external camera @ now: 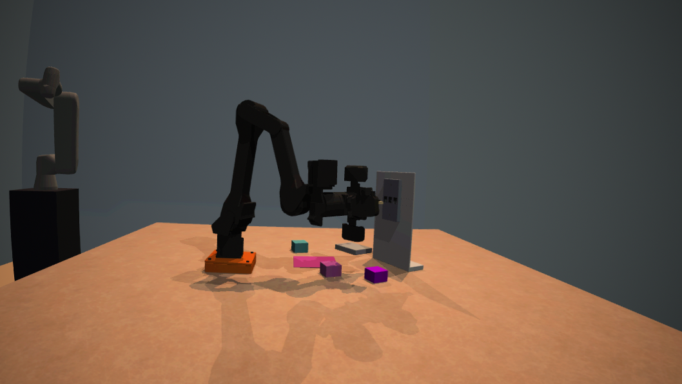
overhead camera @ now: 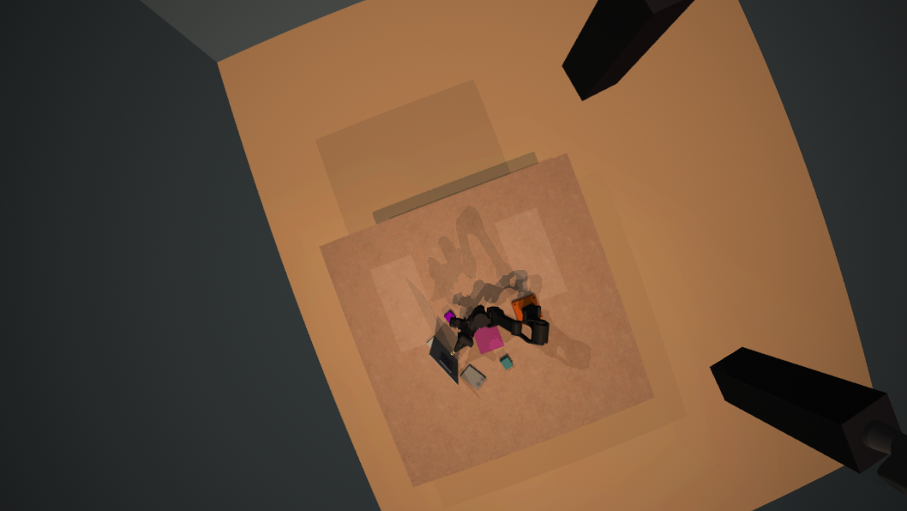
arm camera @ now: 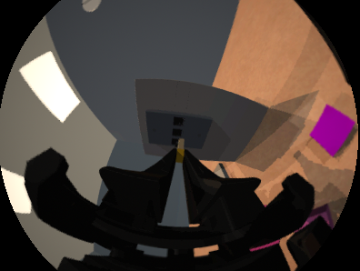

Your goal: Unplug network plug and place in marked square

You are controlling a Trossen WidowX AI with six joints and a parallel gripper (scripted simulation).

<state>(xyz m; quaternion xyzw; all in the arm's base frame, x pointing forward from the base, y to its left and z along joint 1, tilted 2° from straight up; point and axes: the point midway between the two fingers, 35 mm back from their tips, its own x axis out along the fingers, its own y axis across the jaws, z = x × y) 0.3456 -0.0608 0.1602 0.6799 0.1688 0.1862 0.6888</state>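
Now: the pink marked square 18 cm below my gripper tip, 14 cm behind it and 7 cm to the left of it. Also, from my gripper tip: flat grey slab: 20 cm to the left, 17 cm below, 1 cm ahead; network plug: right at my gripper tip; grey upright panel: 7 cm ahead, 6 cm below, 2 cm to the left.
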